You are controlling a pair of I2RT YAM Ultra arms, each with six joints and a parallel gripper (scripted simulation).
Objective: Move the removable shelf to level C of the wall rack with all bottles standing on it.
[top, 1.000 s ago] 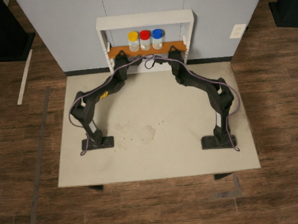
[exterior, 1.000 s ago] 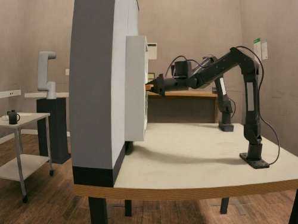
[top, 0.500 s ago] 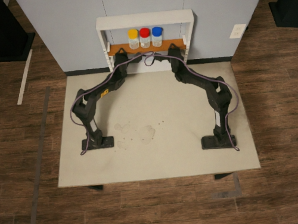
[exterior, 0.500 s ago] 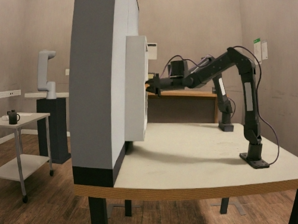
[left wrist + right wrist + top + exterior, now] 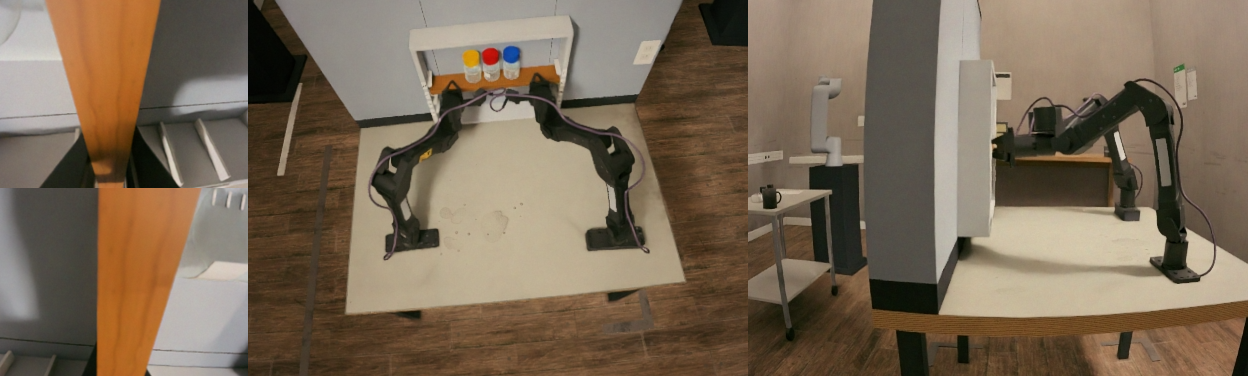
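Now: right hand 1 cm short of the blue-capped bottle, 9 cm to the right of it and 6 cm below it. Round my right hand: wall rack: 1 cm behind, 15 cm to the left, 1 cm above; removable shelf: 1 cm behind, 15 cm to the left; red-capped bottle: 16 cm to the left, 6 cm above.
Right now my left hand is 8 cm to the left of the yellow-capped bottle, 6 cm below it and 2 cm short of it. Also, from my left hand: wall rack: 15 cm to the right, 2 cm ahead, 1 cm above; removable shelf: 15 cm to the right, 2 cm ahead; red-capped bottle: 14 cm to the right, 6 cm above, 3 cm ahead.
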